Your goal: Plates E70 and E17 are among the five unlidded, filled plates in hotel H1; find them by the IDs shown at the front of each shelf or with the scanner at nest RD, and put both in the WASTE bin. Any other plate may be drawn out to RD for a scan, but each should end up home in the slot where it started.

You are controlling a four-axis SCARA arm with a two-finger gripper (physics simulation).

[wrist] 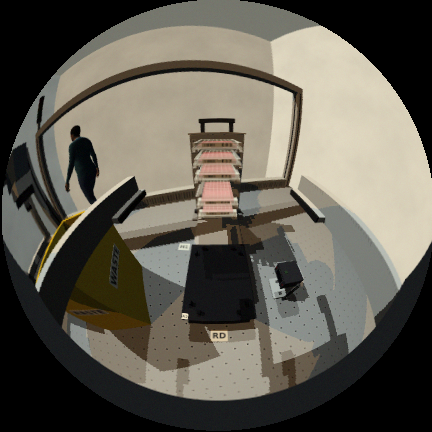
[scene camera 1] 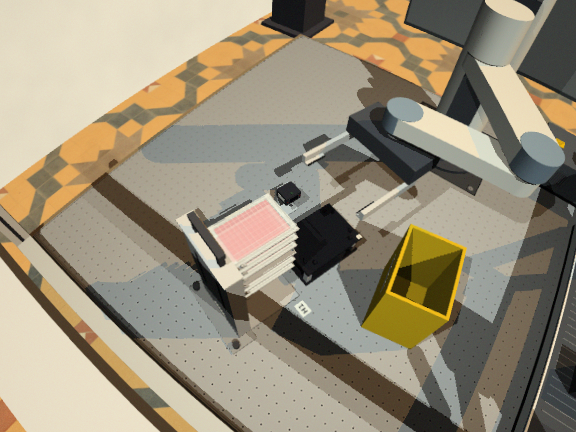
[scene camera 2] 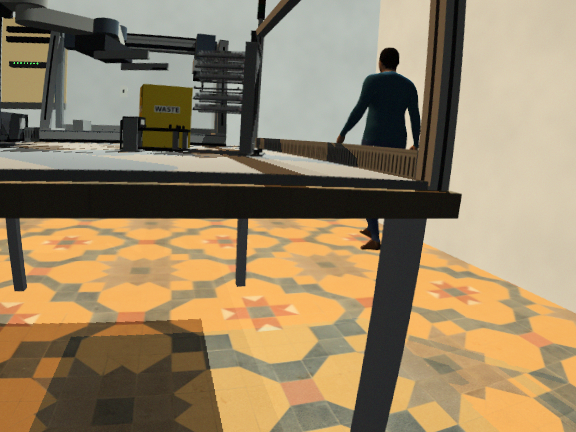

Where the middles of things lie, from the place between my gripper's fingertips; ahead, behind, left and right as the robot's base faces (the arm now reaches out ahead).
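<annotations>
The black nest RD [scene camera 1: 322,237] has my hand 190 mm above it, and going by their middles, it is the nearest to my hand of the things named here. Measured from that same hand, hotel H1 [scene camera 1: 234,298] is 250 mm ahead, 70 mm to the right and 100 mm below.
</annotations>
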